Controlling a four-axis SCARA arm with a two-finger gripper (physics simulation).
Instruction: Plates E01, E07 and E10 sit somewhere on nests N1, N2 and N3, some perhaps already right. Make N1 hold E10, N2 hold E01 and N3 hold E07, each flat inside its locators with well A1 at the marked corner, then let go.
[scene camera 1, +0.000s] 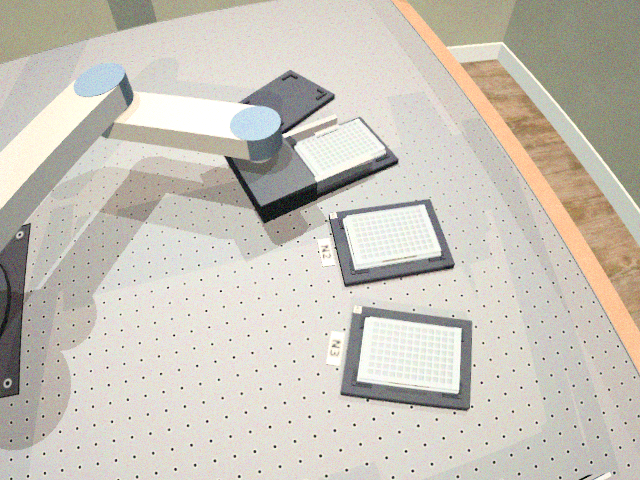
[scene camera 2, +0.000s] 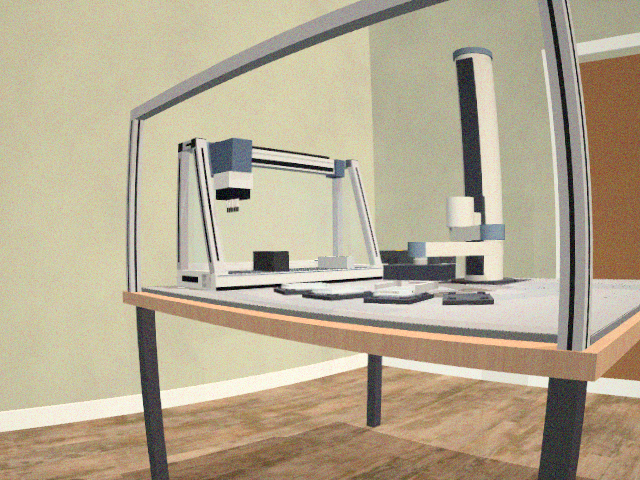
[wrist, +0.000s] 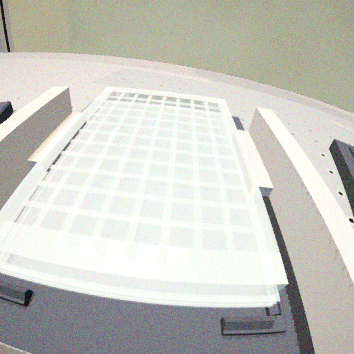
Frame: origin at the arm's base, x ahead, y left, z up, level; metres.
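Where they show: gripper, between the fingertips: (scene camera 1: 352, 139) (scene camera 2: 396, 288) (wrist: 159, 110).
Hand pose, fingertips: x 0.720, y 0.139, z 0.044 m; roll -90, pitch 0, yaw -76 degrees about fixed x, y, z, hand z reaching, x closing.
After its pixels a point has its place.
My gripper (scene camera 1: 338, 149) @(x 0.720, y 0.139, z 0.044 m) (scene camera 2: 405, 288) @(x 0.720, y 0.139, z 0.044 m) (wrist: 159, 110) @(x 0.720, y 0.139, z 0.044 m) is shut on a white well plate (scene camera 1: 341, 147) @(x 0.697, y 0.129, z 0.041 m) (wrist: 150, 175) @(x 0.672, y 0.124, z 0.042 m), level and low at the dark nest (scene camera 1: 388, 159) @(x 0.771, y 0.097, z 0.025 m) (scene camera 2: 398, 299) @(x 0.766, y 0.182, z 0.024 m) (wrist: 125, 320) @(x 0.630, y 0.116, z 0.025 m) between N1 and N2; whether it rests there I cannot tell. Nest N1 (scene camera 1: 297, 98) @(x 0.662, y 0.291, z 0.025 m) (scene camera 2: 467, 299) @(x 0.698, y 0.330, z 0.025 m) is bare where it shows; the arm hides part of it in scene camera 1. A plate (scene camera 1: 392, 235) @(x 0.717, y -0.054, z 0.038 m) lies flat on nest N2 (scene camera 1: 398, 272) @(x 0.709, y -0.107, z 0.025 m). Another plate (scene camera 1: 410, 353) @(x 0.679, y -0.226, z 0.037 m) lies flat on nest N3 (scene camera 1: 466, 372) @(x 0.744, y -0.270, z 0.025 m). Plate codes and well A1 are not readable.
The dark gripper body (scene camera 1: 273, 186) @(x 0.567, y 0.032, z 0.096 m) hangs just beside the middle nest. In scene camera 2 a gantry machine (scene camera 2: 235, 155) @(x 0.766, y -0.465, z 0.442 m) stands at the left, with a black block (scene camera 2: 271, 260) @(x 0.565, y -0.528, z 0.100 m) on its deck. A frame post (scene camera 2: 568, 180) @(x 1.045, y 0.702, z 0.235 m) rises at the table's right corner.
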